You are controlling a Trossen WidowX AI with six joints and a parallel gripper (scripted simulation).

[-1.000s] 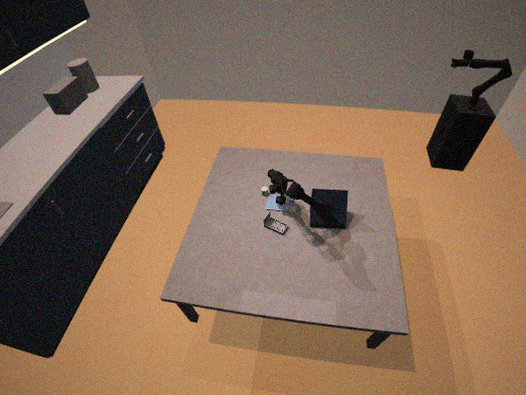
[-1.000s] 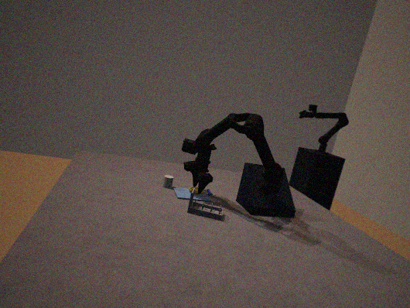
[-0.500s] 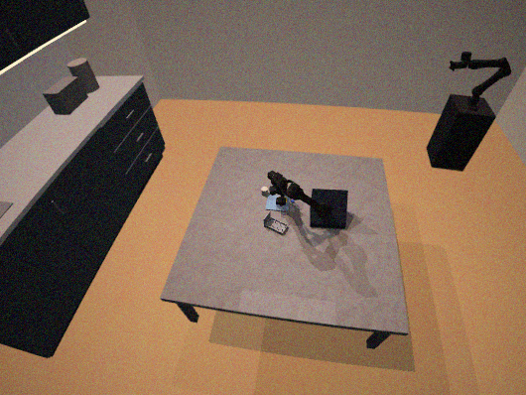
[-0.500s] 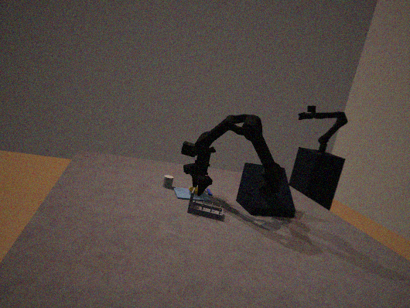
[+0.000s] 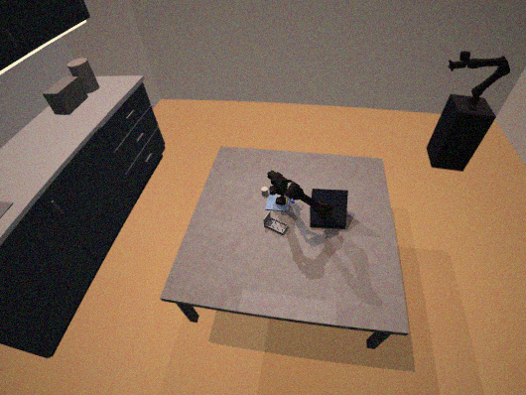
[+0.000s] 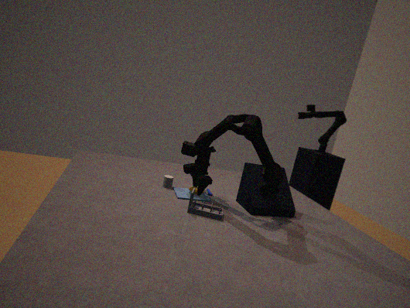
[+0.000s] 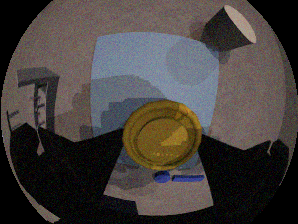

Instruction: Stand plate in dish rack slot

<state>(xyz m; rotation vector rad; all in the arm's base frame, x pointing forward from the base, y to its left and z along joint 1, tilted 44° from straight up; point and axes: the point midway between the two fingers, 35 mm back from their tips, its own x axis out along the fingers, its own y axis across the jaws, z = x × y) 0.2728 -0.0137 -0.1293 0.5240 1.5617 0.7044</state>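
Now: the light blue mat 2 cm ahead of my gripper tip, 1 cm to the left of it and 1 cm below it. From my gripper tip the other things lie so: yellow plate 1 cm above; blue spoon 7 cm behind, 4 cm to the right, 1 cm below; white cup 13 cm ahead, 5 cm to the right, 2 cm above.
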